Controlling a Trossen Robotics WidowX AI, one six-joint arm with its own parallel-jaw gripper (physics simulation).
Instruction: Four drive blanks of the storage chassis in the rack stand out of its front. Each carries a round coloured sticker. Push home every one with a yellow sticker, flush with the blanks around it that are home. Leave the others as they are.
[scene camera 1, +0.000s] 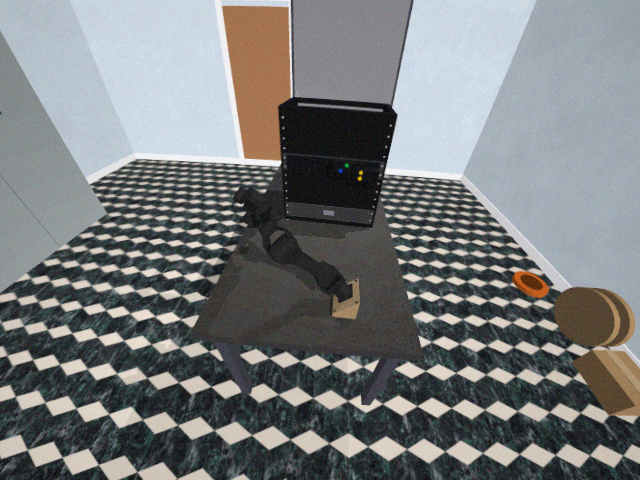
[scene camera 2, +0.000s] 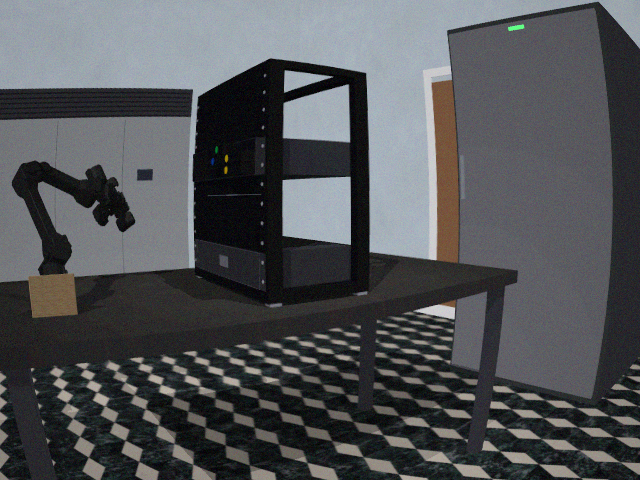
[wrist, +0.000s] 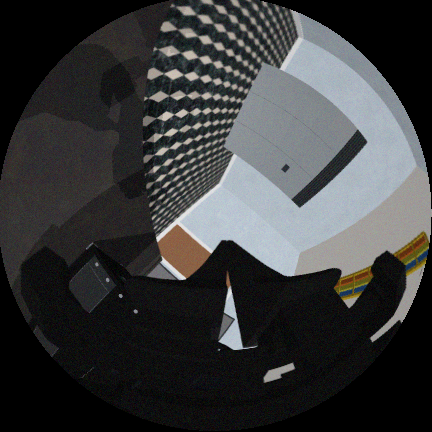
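Observation:
The black rack (scene camera 1: 282, 149) (scene camera 2: 273, 206) stands on the table. Its storage chassis (scene camera 1: 310, 178) (scene camera 2: 316, 157) sits at mid-height. On its dark front, toward the right in scene camera 1, are an upper yellow sticker (scene camera 1: 360, 172) (scene camera 2: 226, 158) and a lower yellow sticker (scene camera 1: 359, 178) (scene camera 2: 225, 169). A green sticker (scene camera 1: 346, 165) (scene camera 2: 216, 149) and a blue sticker (scene camera 1: 340, 170) (scene camera 2: 212, 161) sit to their left. The blanks are too dark to tell how far each stands out. My gripper (scene camera 1: 241, 194) (scene camera 2: 124, 221) (wrist: 225, 244) is shut and empty, left of the rack front, apart from it.
The arm's base stands by a wooden block (scene camera 1: 347, 308) (scene camera 2: 53, 296) on the table (scene camera 1: 372, 320) (scene camera 2: 155, 330). A grey unit (scene camera 1: 328, 212) (scene camera 2: 230, 260) fills the rack's bottom. A tall grey cabinet (scene camera 1: 351, 51) (scene camera 2: 527, 196) stands behind the rack.

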